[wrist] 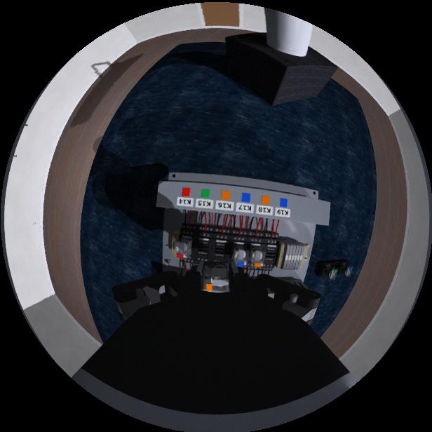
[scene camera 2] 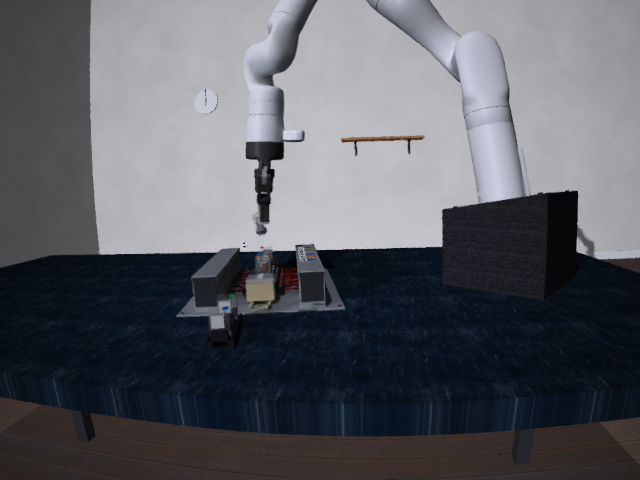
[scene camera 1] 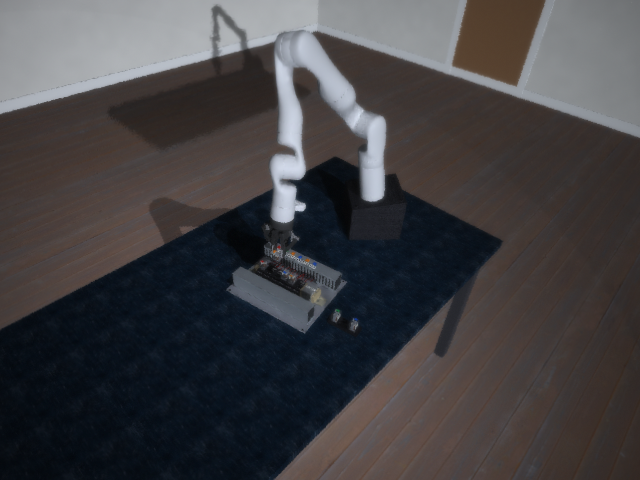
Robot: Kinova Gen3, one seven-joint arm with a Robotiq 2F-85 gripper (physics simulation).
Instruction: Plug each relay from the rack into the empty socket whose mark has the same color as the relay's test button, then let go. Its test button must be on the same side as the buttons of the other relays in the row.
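Frame: origin at the arm's base, x up, y back, z right, level; centimetres.
Seen in the pictures: gripper, between the fingertips: (scene camera 2: 263, 223) (scene camera 1: 278, 254); arm's base, origin of its link: (scene camera 2: 502, 200) (scene camera 1: 372, 194).
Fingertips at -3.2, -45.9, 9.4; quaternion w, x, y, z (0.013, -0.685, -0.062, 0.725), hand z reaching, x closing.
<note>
Pixels of each thing's top centre, then the offset from my fingertips to it, as dx, dy, dz.
- clear relay, centre of its top: (scene camera 2: 259, 212) (scene camera 1: 276, 250) +2.2, -0.7, +0.0
- rack, centre of its top: (scene camera 2: 224, 319) (scene camera 1: 344, 321) -10.3, -3.0, -28.9
- green-button relay, centre of its top: (scene camera 2: 226, 294) (scene camera 1: 336, 311) -7.7, -3.2, -25.7
- blue-button relay, centre of its top: (scene camera 2: 219, 307) (scene camera 1: 354, 320) -7.7, -2.9, -32.1
- plain, centre of its top: (scene camera 2: 219, 259) (scene camera 1: 272, 288) -6.3, -8.5, -4.3
My gripper (scene camera 1: 280, 249) (scene camera 2: 264, 219) (wrist: 216, 269) is shut on a clear relay (scene camera 2: 260, 227) (wrist: 217, 284) with an orange test button, held above the socket row. In the wrist view, this button is at the relay's lower left. Relays with red (wrist: 181, 247), blue (wrist: 240, 254) and orange (wrist: 257, 255) buttons sit at K14, K17 and K18, buttons on the side away from the marks. Sockets K15 (wrist: 203, 247), K16 (wrist: 220, 247) and K19 (wrist: 272, 254) look empty; their marks are green, orange and blue. The rack (scene camera 2: 222, 342) holds a green-button relay (scene camera 1: 336, 315) (wrist: 330, 272) and a blue-button relay (scene camera 1: 354, 324) (scene camera 2: 218, 321).
Two raised grey ducts, one with marks (scene camera 1: 320, 274) (scene camera 2: 311, 264) (wrist: 170, 195) and one plain (scene camera 1: 271, 299) (scene camera 2: 206, 289), flank the row. Beige and grey end blocks (scene camera 1: 314, 295) (scene camera 2: 260, 290) (wrist: 294, 256) stand beyond K19. The black arm base (scene camera 1: 376, 219) (scene camera 2: 493, 248) (wrist: 270, 70) stands on the table.
</note>
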